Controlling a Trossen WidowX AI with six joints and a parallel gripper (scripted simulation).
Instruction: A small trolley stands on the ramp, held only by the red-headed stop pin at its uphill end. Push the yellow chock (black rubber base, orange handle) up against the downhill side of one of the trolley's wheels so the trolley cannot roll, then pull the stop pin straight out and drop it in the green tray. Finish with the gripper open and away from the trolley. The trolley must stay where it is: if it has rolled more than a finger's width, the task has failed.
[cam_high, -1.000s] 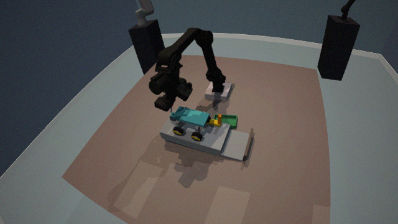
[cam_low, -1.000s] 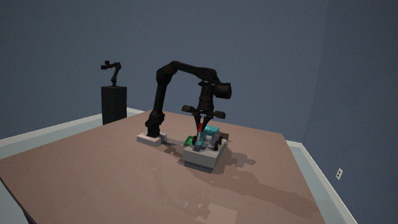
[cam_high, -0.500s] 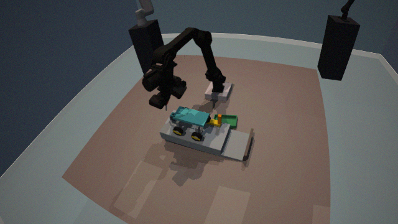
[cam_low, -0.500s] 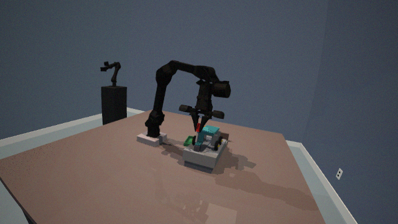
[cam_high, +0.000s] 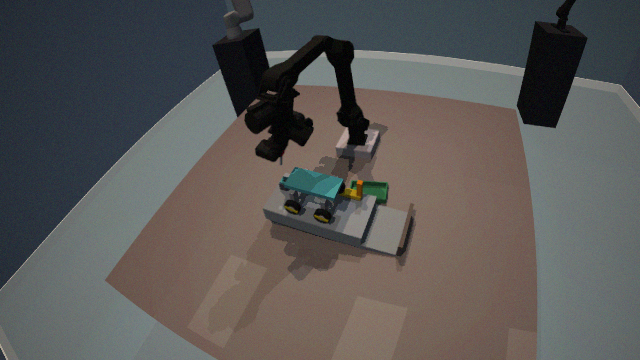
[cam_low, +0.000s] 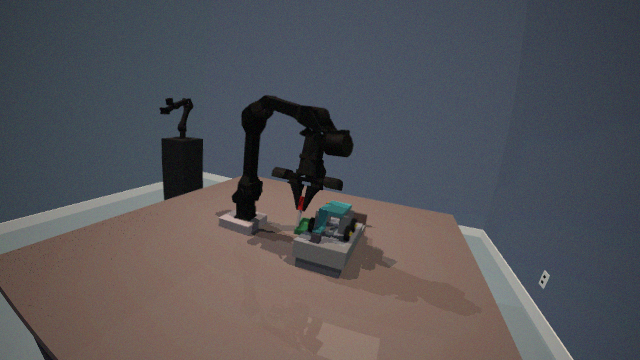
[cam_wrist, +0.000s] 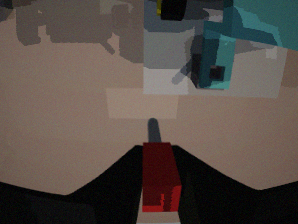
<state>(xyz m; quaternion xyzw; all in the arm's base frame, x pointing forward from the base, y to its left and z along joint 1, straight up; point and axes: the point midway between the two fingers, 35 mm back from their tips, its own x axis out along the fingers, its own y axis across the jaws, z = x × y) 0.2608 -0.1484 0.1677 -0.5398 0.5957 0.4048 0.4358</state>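
My gripper tip is now 4 cm past the green tray, 24 cm to the right of it and 18 cm above it. From my gripper tip the other things lie so: yellow chock 3 cm ahead, 21 cm to the left, 9 cm below; then teal trolley 8 cm ahead, 12 cm to the left, 6 cm below; then red-headed stop pin right at my gripper tip.
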